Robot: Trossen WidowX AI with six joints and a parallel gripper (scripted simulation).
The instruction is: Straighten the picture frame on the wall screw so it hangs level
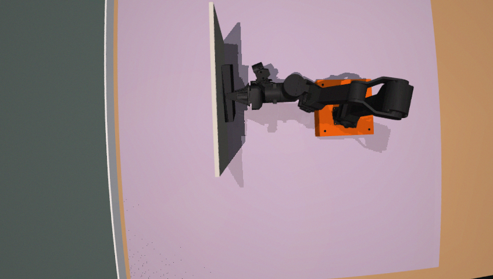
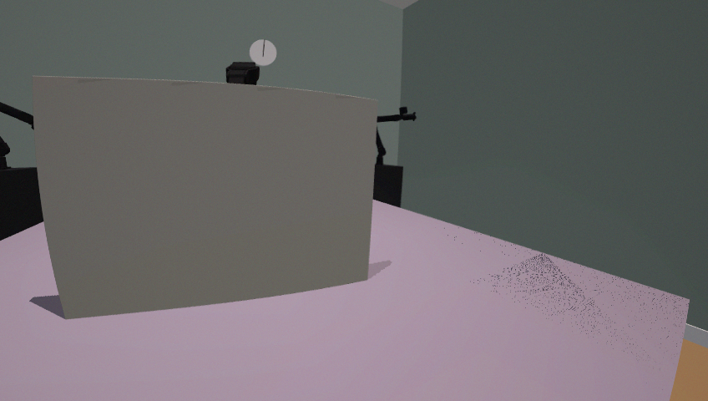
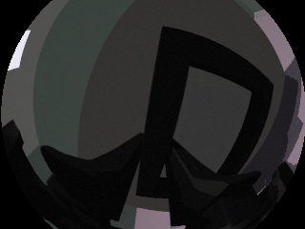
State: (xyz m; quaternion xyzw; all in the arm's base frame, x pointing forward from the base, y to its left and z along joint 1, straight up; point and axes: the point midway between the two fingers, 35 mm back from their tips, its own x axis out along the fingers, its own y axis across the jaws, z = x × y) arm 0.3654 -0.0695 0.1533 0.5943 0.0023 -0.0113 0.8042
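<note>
Now: gripper tip 5 cm above the picture frame and 2 cm to the left of it. Round my gripper tip: wall panel: 7 cm below, 2 cm ahead, 1 cm to the right.
</note>
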